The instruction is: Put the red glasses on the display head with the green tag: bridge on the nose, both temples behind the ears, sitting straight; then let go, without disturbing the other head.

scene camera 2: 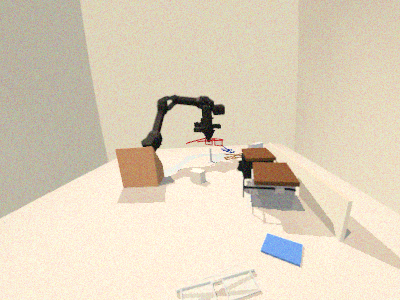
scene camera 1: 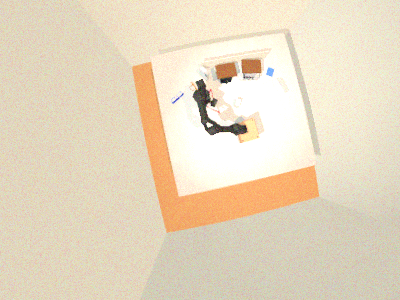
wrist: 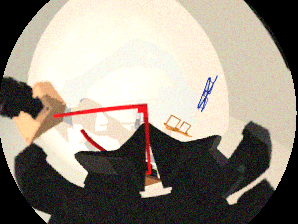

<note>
I see my gripper (wrist: 145, 125) and a blue card (scene camera 2: 284, 249).
The wrist view misses the blue card, which is hidden by my gripper.
</note>
